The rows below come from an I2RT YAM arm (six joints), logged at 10 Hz.
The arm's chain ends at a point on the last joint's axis. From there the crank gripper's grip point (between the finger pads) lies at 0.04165 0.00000 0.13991 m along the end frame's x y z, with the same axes.
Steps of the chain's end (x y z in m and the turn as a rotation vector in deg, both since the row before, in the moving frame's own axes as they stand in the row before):
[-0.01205, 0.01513, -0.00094, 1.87, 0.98, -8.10]
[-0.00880, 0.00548, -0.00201, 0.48, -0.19, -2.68]
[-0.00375, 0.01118, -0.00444, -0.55, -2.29, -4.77]
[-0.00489, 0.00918, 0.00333, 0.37, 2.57, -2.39]
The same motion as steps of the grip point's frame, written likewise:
[-0.01041, 0.00456, -0.00184, 1.87, 0.98, -8.10]
[-0.00934, 0.00237, -0.00189, 0.48, -0.19, -2.68]
[-0.00946, 0.00930, -0.00288, -0.55, -2.29, -4.77]
[0.00128, 0.00642, 0.00131, 0.37, 2.57, -2.39]

